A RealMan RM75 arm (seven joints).
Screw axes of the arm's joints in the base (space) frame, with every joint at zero. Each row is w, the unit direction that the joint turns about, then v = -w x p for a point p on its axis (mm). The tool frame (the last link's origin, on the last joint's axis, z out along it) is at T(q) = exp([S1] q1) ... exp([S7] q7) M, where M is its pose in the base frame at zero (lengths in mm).
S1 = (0, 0, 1, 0, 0, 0)
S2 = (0, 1, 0, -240.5, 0, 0)
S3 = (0, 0, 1, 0, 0, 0)
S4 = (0, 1, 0, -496.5, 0, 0)
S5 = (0, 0, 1, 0, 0, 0)
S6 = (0, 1, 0, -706.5, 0, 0)
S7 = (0, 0, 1, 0, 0, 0)
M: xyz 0 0 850.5 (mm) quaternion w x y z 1 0 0 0
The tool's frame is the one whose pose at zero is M.
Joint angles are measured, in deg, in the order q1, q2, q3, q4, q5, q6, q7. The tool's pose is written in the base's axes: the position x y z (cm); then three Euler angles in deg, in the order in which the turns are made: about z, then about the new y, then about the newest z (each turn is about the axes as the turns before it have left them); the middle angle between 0 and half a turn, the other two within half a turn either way. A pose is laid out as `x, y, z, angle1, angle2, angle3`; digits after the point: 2 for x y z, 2 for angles.
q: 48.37, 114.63, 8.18, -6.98, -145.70, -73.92, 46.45
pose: 22.65, 38.89, -4.00, 133.17, 139.76, -34.94
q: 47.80, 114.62, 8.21, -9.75, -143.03, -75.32, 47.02
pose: 23.21, 39.39, -2.55, 130.72, 136.87, -36.62
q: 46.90, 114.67, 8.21, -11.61, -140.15, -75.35, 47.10
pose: 24.00, 39.73, -1.41, 127.44, 133.94, -38.59
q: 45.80, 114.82, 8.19, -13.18, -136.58, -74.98, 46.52
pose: 24.86, 40.00, -0.31, 124.09, 130.37, -40.68
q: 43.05, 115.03, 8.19, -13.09, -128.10, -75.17, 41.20
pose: 26.12, 39.78, 1.15, 121.10, 122.24, -43.72
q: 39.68, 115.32, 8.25, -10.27, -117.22, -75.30, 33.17
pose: 27.45, 39.05, 2.17, 118.17, 112.21, -46.18
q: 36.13, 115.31, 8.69, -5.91, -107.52, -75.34, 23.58
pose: 29.15, 37.85, 2.80, 114.10, 103.30, -49.44
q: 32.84, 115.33, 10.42, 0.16, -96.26, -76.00, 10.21
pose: 30.81, 36.49, 3.48, 108.46, 92.31, -54.08
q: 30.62, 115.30, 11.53, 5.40, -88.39, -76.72, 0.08
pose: 31.94, 35.29, 3.60, 103.43, 85.30, -56.97
